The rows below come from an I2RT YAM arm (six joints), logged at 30 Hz.
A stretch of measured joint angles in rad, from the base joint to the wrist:
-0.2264, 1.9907, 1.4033, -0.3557, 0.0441, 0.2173
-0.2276, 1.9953, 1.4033, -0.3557, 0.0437, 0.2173
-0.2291, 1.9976, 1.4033, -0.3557, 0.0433, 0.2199
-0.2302, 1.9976, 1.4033, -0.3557, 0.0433, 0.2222
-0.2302, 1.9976, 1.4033, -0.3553, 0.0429, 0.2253
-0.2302, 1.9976, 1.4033, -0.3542, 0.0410, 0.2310
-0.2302, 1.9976, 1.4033, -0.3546, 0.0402, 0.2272
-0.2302, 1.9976, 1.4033, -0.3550, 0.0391, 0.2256
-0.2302, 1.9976, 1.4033, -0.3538, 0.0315, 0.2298
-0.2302, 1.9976, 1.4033, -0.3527, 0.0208, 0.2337
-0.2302, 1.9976, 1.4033, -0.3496, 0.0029, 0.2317
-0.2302, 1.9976, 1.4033, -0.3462, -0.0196, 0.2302
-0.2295, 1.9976, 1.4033, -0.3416, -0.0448, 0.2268
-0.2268, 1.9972, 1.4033, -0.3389, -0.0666, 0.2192
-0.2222, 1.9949, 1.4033, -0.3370, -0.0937, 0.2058
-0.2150, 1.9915, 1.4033, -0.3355, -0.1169, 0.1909
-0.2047, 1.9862, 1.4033, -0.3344, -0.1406, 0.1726
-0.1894, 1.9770, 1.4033, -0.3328, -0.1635, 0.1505
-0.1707, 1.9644, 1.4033, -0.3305, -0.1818, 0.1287
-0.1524, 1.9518, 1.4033, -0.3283, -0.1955, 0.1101
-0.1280, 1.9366, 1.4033, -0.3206, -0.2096, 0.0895
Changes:
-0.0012, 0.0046, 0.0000, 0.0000, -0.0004, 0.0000
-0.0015, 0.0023, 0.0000, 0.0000, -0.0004, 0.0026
-0.0011, 0.0000, 0.0000, 0.0000, 0.0000, 0.0023
0.0000, 0.0000, 0.0000, 0.0004, -0.0004, 0.0031
0.0000, 0.0000, 0.0000, 0.0011, -0.0019, 0.0057
0.0000, 0.0000, 0.0000, -0.0004, -0.0008, -0.0038
0.0000, 0.0000, 0.0000, -0.0004, -0.0011, -0.0016
0.0000, 0.0000, 0.0000, 0.0012, -0.0076, 0.0042
0.0000, 0.0000, 0.0000, 0.0011, -0.0107, 0.0039
0.0000, 0.0000, 0.0000, 0.0031, -0.0179, -0.0020
0.0000, 0.0000, 0.0000, 0.0034, -0.0225, -0.0015
0.0007, 0.0000, 0.0000, 0.0046, -0.0252, -0.0034
0.0027, -0.0004, 0.0000, 0.0027, -0.0218, -0.0076
0.0046, -0.0023, 0.0000, 0.0019, -0.0271, -0.0134
0.0072, -0.0034, 0.0000, 0.0015, -0.0232, -0.0149
0.0103, -0.0053, 0.0000, 0.0011, -0.0237, -0.0183
0.0153, -0.0092, 0.0000, 0.0016, -0.0229, -0.0221
0.0187, -0.0126, 0.0000, 0.0023, -0.0183, -0.0218
0.0183, -0.0126, 0.0000, 0.0022, -0.0137, -0.0186
0.0244, -0.0152, 0.0000, 0.0077, -0.0141, -0.0206

